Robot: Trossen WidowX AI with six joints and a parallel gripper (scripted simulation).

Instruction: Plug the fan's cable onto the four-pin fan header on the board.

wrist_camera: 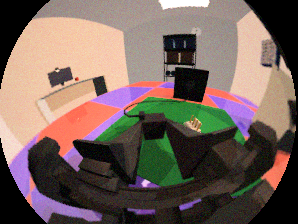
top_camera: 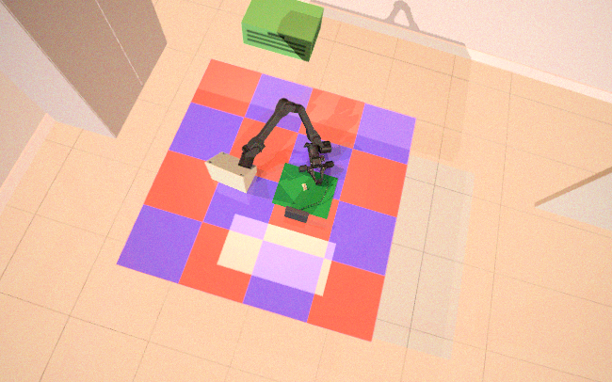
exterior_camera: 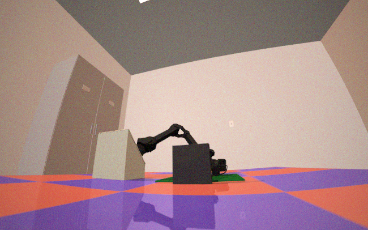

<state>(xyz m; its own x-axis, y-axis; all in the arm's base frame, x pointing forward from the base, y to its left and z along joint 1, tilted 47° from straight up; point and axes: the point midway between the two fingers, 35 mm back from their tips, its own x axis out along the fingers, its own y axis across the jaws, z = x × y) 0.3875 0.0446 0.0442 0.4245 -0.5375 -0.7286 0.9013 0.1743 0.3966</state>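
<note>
The black plug is 1 cm below my gripper tip. Also, from my gripper tip: green board 6 cm behind, 5 cm to the right, 5 cm below; dark fan block 8 cm behind, 21 cm to the right, 3 cm above; four-pin header 7 cm behind, 4 cm to the right, 3 cm below.
</note>
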